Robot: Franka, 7 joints.
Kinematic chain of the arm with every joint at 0, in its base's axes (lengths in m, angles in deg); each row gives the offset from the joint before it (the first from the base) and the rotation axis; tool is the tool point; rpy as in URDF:
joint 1: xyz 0 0 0.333 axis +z
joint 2: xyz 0 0 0 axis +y
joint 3: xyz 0 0 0.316 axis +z
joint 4: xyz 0.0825 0 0 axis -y
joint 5: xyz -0.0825 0 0.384 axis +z
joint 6: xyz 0 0 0 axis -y
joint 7: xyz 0.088 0 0 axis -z
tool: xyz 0 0 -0.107 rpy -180 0 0
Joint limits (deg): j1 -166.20..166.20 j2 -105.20..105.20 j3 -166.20..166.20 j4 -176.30..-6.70 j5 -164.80..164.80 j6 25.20..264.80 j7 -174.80..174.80
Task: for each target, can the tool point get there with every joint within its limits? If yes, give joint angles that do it. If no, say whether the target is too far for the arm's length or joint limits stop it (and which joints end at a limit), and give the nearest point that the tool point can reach.
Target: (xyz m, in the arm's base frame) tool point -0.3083 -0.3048 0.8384
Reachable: yes | joints -139.59 -9.69 -11.33 -83.84 -97.74 214.74 -1.60
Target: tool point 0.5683 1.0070 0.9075
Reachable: no: too far | nearest point 0.3776 0.6691 0.7147 | short by 0.433 m
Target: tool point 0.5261 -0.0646 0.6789
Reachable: yes | joints 32.14 -13.72 -42.90 -111.23 107.22 101.92 110.35
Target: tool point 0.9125 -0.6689 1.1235
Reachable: no: too far | nearest point 0.5672 -0.4158 0.8243 | short by 0.522 m
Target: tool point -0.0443 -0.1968 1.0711
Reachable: yes | joints 135.44 -25.88 19.87 -51.62 -37.49 226.93 -121.42
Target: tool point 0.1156 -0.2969 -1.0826
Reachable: no: too far | nearest point 0.1082 -0.2779 -0.3606 | short by 0.722 m
